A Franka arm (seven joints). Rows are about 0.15 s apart.
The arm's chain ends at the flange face. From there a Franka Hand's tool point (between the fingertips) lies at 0.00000 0.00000 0.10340 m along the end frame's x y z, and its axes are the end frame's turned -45 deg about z.
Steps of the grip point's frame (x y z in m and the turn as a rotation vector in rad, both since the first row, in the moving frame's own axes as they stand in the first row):
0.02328 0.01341 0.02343 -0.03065 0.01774 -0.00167
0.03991 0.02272 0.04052 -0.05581 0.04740 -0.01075
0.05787 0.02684 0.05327 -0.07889 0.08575 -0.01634
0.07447 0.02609 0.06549 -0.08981 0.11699 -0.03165
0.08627 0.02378 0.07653 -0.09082 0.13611 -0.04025
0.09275 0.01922 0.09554 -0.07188 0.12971 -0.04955
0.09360 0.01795 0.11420 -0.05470 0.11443 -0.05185
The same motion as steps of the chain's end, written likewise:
0.02241 -0.00792 0.02349 -0.00913 0.03422 -0.00167
0.03674 -0.01273 0.04080 -0.00595 0.07298 -0.01075
0.04789 -0.02134 0.05397 0.00485 0.11642 -0.01634
0.05608 -0.03199 0.06661 0.01922 0.14623 -0.03165
0.06137 -0.04056 0.07791 0.03202 0.16046 -0.04025
0.06460 -0.04742 0.09667 0.04089 0.14255 -0.04955
0.06666 -0.04882 0.11503 0.04224 0.11959 -0.05185

